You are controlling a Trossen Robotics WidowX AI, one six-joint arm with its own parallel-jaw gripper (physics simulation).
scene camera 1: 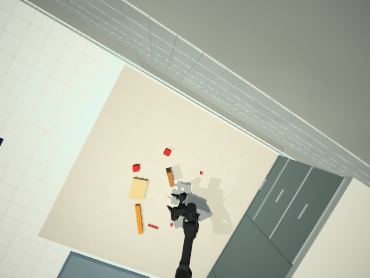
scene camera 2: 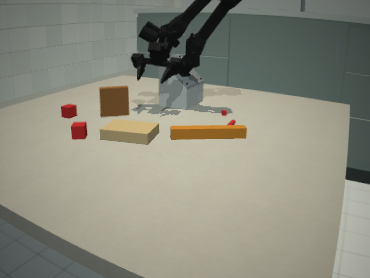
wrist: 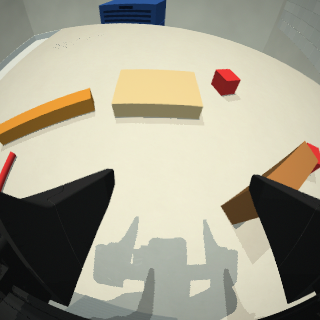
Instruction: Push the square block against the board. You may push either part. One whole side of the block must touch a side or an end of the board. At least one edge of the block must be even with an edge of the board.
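Frame: origin at the arm's base, x right, y ahead, z up, level; centimetres.
Where they show: gripper, fingertip midpoint: [scene camera 1: 169,199] [scene camera 2: 149,81] [wrist: 185,179].
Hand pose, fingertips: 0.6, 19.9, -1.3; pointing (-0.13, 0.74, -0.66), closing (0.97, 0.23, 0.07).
After its pixels a point has its place, as x, y, z.
The pale yellow flat board [scene camera 1: 138,189] @(-6.4, 39.5, -10.6) [scene camera 2: 131,125] @(-6.8, 38.9, -10.6) [wrist: 157,87] @(-6.3, 38.5, -10.6) lies on the table. A brown square block [scene camera 1: 171,178] @(13.2, 25.4, -3.6) [scene camera 2: 114,101] @(11.1, 26.5, -8.4) [wrist: 295,162] @(12.2, 26.0, -3.6) stands upright on its edge, apart from the board and turned at an angle to it. A red cube [scene camera 1: 136,168] @(6.3, 48.1, -9.8) [scene camera 2: 79,130] @(4.2, 49.6, -11.1) [wrist: 226,81] @(5.6, 45.6, -10.0) sits near one end of the board, with a gap. Which of these blocks the task means is not certain. My gripper [scene camera 1: 171,204] @(0.6, 19.9, -1.3) [scene camera 2: 151,80] @(0.6, 19.9, -1.3) [wrist: 185,179] @(0.6, 19.9, -1.3) is open and empty above the table, on the arm's side of the board. In the wrist view its right finger hides part of the brown block.
An orange bar [scene camera 1: 139,219] @(-25.8, 27.8, -10.7) [scene camera 2: 208,132] @(-27.0, 29.2, -11.8) [wrist: 55,112] @(-22.1, 28.9, -11.4) lies beyond the board's other end. A red stick [scene camera 1: 153,226] @(-27.5, 15.5, -12.7) [scene camera 2: 231,123] @(-28.2, 15.1, -12.6) [wrist: 6,170] @(-27.3, 16.1, -12.9) lies near it. A second red cube [scene camera 1: 167,152] @(26.0, 35.7, -9.7) [scene camera 2: 69,111] @(23.7, 36.9, -11.3) [wrist: 314,154] @(25.7, 35.3, -9.9) is past the brown block. Tiny red cubes [scene camera 1: 201,172] @(25.0, 6.1, -12.4) lie near the arm.
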